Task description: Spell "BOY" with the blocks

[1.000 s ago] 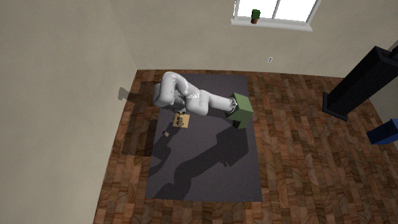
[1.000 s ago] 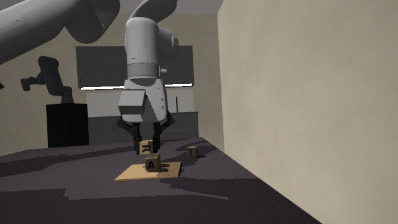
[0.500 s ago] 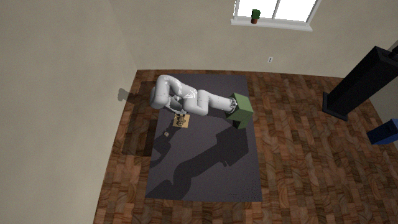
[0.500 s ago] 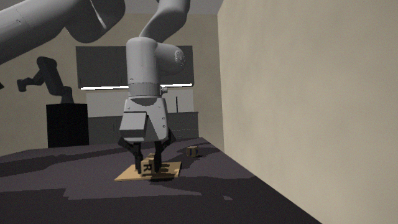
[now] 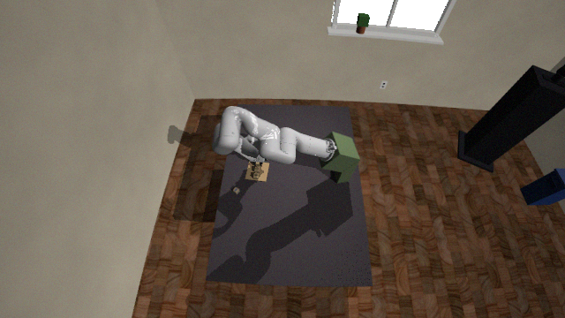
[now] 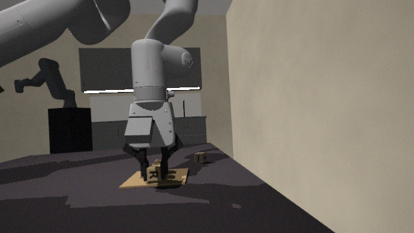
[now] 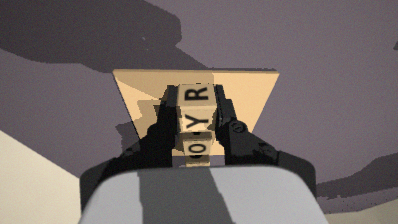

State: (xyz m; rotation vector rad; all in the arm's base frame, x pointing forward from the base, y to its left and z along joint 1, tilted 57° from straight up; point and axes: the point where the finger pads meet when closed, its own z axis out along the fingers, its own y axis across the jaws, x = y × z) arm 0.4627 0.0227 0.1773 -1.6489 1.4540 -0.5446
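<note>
Right now the tan mat is 4 cm to the left of my hand, 3 cm below it and 2 cm behind it.
</note>
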